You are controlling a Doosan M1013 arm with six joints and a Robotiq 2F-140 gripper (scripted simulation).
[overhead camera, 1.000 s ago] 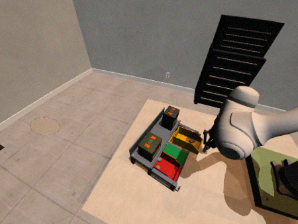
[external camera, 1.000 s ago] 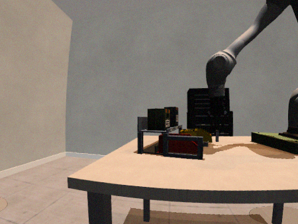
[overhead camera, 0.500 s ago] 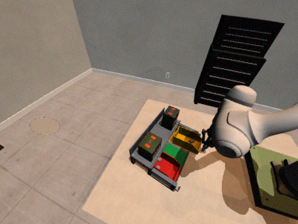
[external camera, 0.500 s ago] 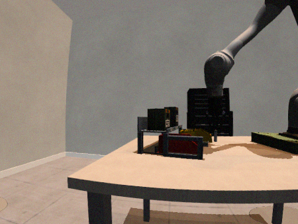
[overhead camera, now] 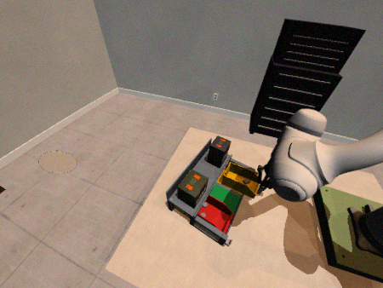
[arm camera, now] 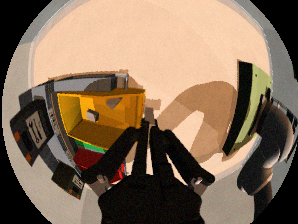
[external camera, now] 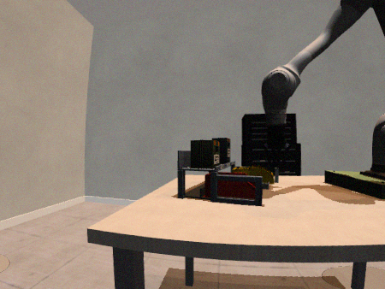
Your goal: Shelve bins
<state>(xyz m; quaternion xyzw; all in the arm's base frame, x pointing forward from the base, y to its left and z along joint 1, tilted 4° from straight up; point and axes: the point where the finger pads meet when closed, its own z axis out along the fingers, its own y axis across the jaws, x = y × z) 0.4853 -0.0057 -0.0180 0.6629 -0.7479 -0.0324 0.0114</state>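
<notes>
My hand is 100 mm short of the yellow bin and 10 mm to the left of it. Also, from my hand: dark box: 250 mm ahead, 110 mm above, 30 mm to the right; then red bin: 210 mm to the left, 180 mm ahead, 10 mm below.
</notes>
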